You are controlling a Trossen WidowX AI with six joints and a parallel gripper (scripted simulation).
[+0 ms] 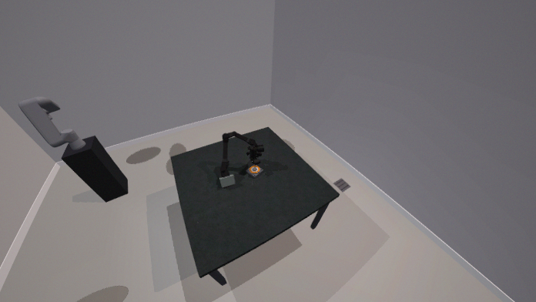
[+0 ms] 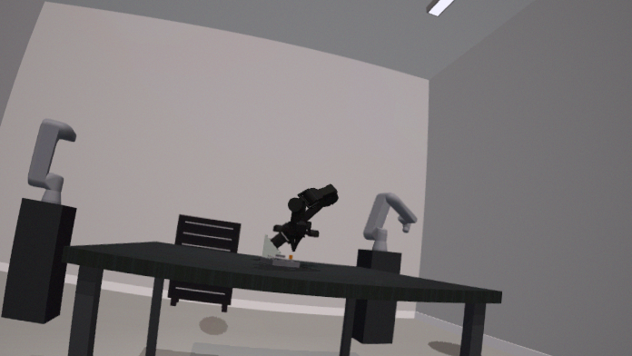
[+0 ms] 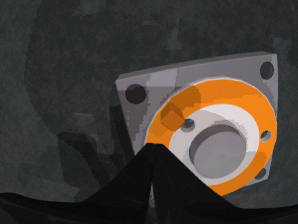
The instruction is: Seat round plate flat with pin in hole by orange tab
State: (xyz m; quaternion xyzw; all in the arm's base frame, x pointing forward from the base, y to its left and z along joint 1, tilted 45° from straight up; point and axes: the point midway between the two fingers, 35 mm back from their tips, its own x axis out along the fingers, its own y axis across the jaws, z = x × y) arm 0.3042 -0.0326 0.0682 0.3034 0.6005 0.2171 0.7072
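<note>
Right now my gripper tip is 20 mm past the base, 50 mm to the left of it and 40 mm above it.
</note>
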